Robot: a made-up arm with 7 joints. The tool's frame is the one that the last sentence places. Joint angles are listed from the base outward.
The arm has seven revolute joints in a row. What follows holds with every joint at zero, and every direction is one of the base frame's.
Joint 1 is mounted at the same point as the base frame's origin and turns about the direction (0, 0.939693, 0.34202), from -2.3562 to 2.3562 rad.
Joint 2 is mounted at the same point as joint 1 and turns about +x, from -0.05 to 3.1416 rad.
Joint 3 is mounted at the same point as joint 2 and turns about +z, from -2.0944 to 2.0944 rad.
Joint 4 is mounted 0.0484 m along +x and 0.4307 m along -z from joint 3 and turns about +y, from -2.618 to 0.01 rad.
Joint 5 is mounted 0.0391 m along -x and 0.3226 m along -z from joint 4 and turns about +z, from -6.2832 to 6.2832 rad.
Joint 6 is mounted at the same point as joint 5 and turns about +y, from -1.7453 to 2.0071 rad.
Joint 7 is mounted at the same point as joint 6 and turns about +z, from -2.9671 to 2.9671 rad.
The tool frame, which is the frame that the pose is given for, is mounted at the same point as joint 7; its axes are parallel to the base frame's.
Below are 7 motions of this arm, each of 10 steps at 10 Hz.
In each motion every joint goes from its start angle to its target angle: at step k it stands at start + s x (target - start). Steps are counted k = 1, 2, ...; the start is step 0. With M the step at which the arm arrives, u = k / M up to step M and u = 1 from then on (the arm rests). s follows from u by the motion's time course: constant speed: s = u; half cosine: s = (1 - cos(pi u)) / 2; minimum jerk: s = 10 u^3 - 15 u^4 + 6 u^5.
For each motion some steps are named. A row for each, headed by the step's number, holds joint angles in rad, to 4 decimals.
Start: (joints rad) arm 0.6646 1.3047 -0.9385 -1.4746 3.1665 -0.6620 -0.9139
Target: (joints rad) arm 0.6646 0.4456 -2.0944 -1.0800 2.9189 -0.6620 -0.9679
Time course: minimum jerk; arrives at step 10
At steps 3, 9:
3: 0.6646 1.1646 -1.1270 -1.4102 3.1261 -0.6620 -0.9227
9: 0.6646 0.4530 -2.0845 -1.0834 2.9210 -0.6620 -0.9674

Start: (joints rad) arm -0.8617 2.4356 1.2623 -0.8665 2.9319 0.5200 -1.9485
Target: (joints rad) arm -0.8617 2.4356 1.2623 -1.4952 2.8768 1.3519 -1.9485
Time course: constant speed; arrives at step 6
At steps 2, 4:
2: -0.8617 2.4356 1.2623 -1.0761 2.9135 0.7973 -1.9485
4: -0.8617 2.4356 1.2623 -1.2856 2.8952 1.0746 -1.9485

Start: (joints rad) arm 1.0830 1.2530 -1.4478 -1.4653 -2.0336 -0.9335 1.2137
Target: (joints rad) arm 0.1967 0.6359 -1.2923 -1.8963 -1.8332 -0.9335 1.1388
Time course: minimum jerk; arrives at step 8
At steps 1, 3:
1: 1.0688 1.2431 -1.4453 -1.4722 -2.0304 -0.9335 1.2125
3: 0.8391 1.0832 -1.4050 -1.5839 -1.9784 -0.9335 1.1931

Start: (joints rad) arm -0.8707 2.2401 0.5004 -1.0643 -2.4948 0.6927 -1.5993
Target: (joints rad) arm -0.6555 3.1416 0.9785 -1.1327 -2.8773 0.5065 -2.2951
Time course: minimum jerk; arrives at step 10
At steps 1, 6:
1: -0.8689 2.2478 0.5045 -1.0649 -2.4981 0.6911 -1.6053
6: -0.7238 2.8554 0.8267 -1.1110 -2.7559 0.5656 -2.0742

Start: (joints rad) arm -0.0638 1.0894 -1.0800 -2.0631 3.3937 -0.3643 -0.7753
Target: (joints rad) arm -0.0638 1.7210 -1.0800 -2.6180 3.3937 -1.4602 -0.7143
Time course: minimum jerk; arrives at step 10
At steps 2, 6, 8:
2: -0.0638 1.1260 -1.0800 -2.0952 3.3937 -0.4278 -0.7718
6: -0.0638 1.5205 -1.0800 -2.4419 3.3937 -1.1123 -0.7337
8: -0.0638 1.6844 -1.0800 -2.5859 3.3937 -1.3967 -0.7178

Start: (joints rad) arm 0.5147 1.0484 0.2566 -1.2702 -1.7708 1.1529 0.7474
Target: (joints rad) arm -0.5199 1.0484 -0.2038 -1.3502 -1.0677 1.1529 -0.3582
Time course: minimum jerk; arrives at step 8
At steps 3, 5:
3: 0.2300 1.0484 0.1299 -1.2922 -1.5773 1.1529 0.4431
5: -0.2352 1.0484 -0.0771 -1.3282 -1.2612 1.1529 -0.0539

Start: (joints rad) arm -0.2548 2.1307 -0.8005 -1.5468 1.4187 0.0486 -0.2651
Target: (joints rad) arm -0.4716 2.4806 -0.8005 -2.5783 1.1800 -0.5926 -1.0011
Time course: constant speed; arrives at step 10
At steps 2, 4, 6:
2: -0.2982 2.2007 -0.8005 -1.7531 1.3710 -0.0796 -0.4123
4: -0.3415 2.2707 -0.8005 -1.9594 1.3232 -0.2079 -0.5595
6: -0.3849 2.3406 -0.8005 -2.1657 1.2755 -0.3361 -0.7067

